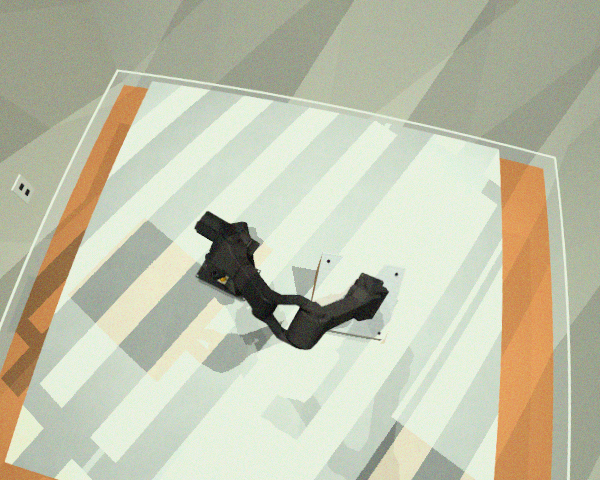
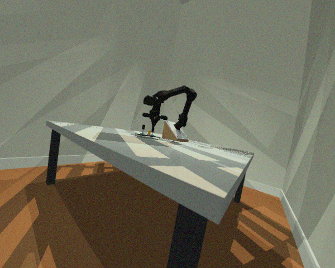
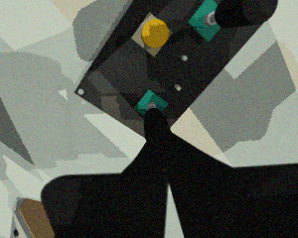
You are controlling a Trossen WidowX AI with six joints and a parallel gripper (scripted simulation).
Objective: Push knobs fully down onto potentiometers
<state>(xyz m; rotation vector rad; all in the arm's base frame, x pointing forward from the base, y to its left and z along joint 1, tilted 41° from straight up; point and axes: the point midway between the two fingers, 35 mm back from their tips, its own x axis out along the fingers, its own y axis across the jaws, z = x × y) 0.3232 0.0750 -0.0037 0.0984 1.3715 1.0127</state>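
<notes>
Now: the teal potentiometer 9 cm ahead of my gripper tip and 3 cm below it.
</notes>
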